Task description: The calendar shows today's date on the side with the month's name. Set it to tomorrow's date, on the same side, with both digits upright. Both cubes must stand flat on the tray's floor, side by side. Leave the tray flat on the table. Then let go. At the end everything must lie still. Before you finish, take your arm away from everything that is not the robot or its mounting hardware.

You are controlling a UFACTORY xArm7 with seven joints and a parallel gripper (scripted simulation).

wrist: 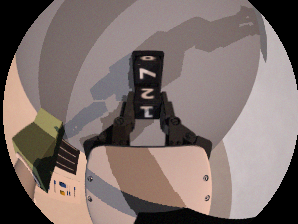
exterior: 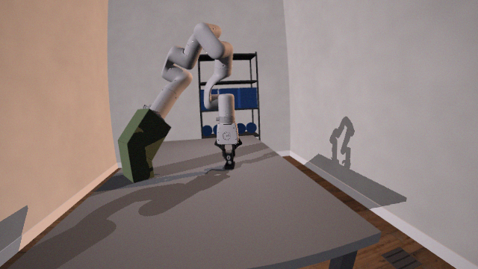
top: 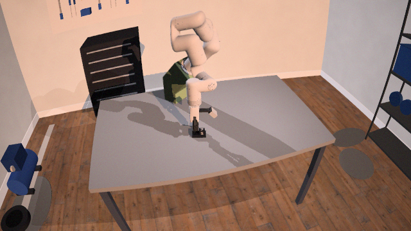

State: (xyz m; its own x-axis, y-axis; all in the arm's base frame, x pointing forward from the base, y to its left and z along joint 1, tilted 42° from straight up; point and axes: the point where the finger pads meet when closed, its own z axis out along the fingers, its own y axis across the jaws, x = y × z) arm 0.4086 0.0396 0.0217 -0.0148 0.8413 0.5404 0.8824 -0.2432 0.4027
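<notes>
My hand is 2 cm to the right of the black calendar tray and 6 cm above it.
</notes>
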